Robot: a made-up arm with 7 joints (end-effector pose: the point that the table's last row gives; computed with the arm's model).
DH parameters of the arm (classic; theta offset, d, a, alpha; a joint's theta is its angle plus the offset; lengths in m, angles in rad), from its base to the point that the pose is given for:
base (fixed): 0.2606 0 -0.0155 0
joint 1: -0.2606 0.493 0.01 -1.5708
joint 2: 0 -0.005 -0.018 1.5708
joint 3: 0 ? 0.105 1.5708
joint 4: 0 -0.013 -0.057 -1.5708
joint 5: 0 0.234 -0.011 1.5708
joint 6: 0 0.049 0.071 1.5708
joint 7: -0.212 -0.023 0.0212 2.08
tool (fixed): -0.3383 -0.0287 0 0
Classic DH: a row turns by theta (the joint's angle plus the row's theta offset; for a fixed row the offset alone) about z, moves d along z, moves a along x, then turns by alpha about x.
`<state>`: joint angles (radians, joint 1 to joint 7).
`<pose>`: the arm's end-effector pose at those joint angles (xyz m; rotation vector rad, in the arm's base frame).
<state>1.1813 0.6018 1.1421 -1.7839 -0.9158 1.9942 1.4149</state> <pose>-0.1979 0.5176 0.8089 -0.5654 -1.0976 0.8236</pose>
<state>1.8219 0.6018 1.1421 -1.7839 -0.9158 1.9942 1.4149</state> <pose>-0.4733 0.3049 0.8089 -0.2032 -1.2975 1.3736</pose>
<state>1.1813 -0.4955 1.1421 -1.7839 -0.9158 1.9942 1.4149</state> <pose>-0.3879 0.0546 0.9958 0.1399 -1.7086 0.0632</pose>
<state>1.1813 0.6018 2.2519 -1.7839 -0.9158 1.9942 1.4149</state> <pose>-0.2828 0.1706 1.0515 0.4240 -0.8602 1.4957</pose>
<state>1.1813 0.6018 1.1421 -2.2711 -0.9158 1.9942 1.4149</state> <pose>-0.2325 0.4397 0.6828 -0.8364 -1.2990 1.1841</pose>
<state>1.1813 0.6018 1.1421 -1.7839 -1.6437 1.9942 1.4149</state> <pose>-0.2399 0.4763 0.8311 -0.1062 -1.7192 0.6370</pose>
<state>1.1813 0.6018 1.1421 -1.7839 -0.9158 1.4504 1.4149</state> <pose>-0.1906 0.5233 0.7803 -1.0722 -1.3543 0.7144</pose>
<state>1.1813 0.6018 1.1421 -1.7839 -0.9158 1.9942 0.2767</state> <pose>-0.2300 0.5324 0.8078 -0.1733 -1.6183 1.8261</pose>
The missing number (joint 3, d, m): 0.407
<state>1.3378 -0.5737 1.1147 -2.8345 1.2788 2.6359 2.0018</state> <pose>-0.1492 0.0398 0.7027 -0.9366 0.3764 -0.5271</pose>
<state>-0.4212 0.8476 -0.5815 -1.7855 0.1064 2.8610 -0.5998</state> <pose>0.4077 -0.4779 0.6234 -1.5567 -0.1926 -0.2841</pose>
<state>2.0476 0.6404 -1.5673 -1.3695 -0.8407 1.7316 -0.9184</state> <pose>0.1905 0.5023 0.9625 -2.2470 -1.0397 1.4201</pose>
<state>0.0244 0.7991 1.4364 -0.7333 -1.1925 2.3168 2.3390</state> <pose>0.4590 0.1905 0.9862 0.2712 0.2318 -1.3646</pose>
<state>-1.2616 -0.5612 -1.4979 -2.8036 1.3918 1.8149 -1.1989</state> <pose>-0.2788 -0.0063 0.5659 0.0643 -1.1917 -2.7412</pose>
